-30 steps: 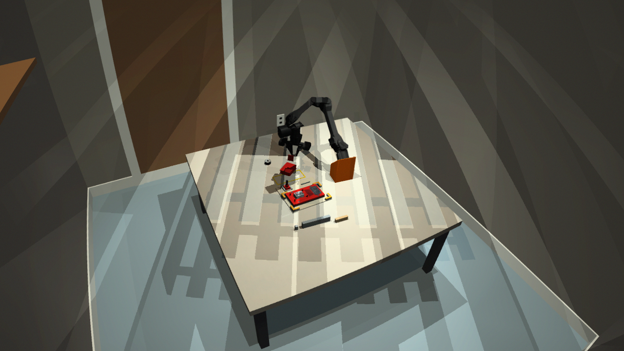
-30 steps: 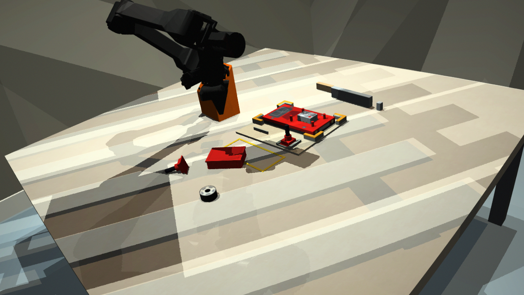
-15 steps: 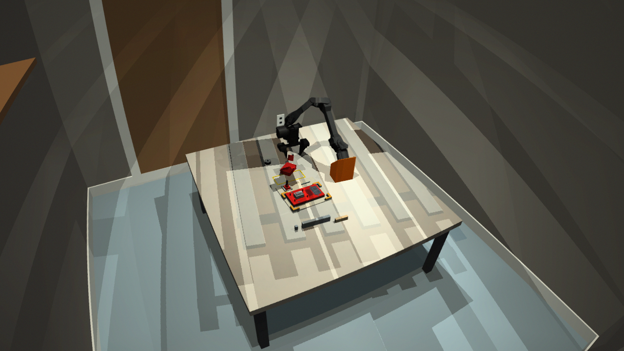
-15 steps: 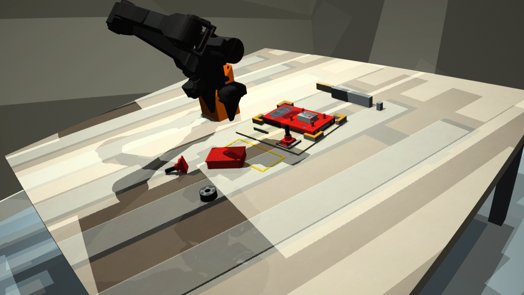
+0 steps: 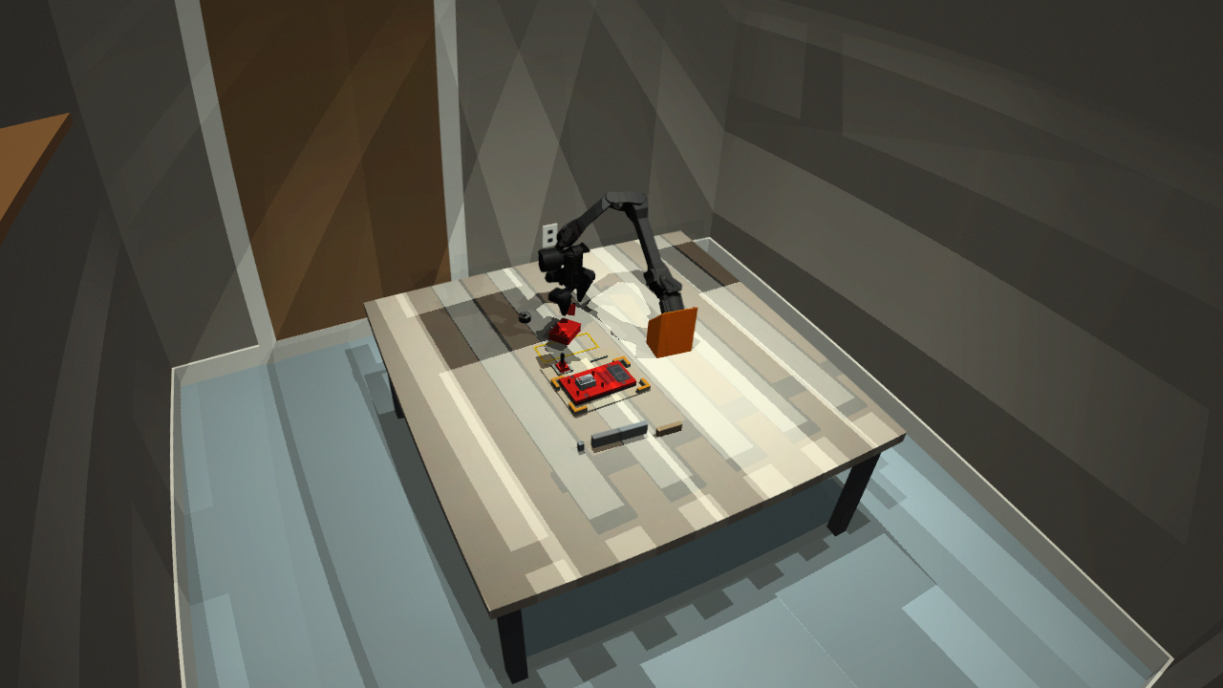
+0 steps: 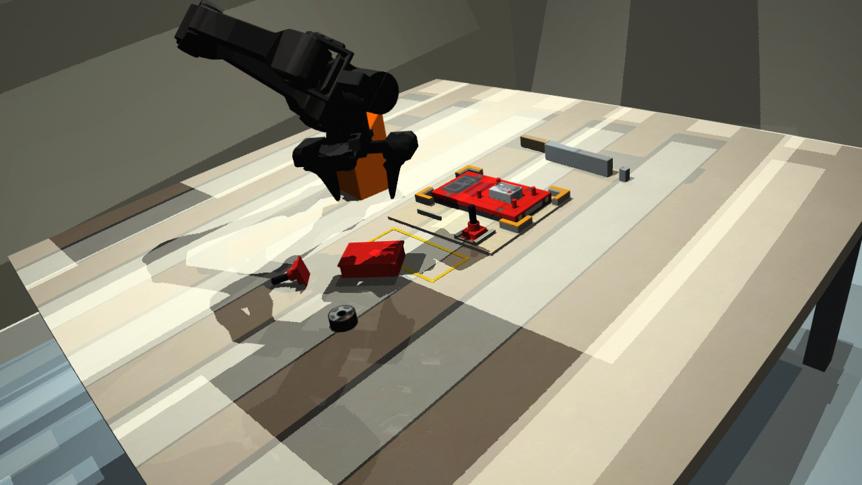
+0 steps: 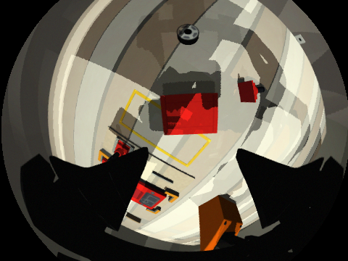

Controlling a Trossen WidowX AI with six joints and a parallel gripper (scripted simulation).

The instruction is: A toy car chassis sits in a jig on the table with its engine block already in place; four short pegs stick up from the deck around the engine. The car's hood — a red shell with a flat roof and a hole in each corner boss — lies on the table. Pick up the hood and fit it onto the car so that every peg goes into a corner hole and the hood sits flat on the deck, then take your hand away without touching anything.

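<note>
My gripper tip is 90 mm above the red hood, 20 mm to the left of it and 10 mm short of it. The rest, counted from my gripper tip: black wheel 140 mm to the right, 110 mm ahead, 100 mm below.
</note>
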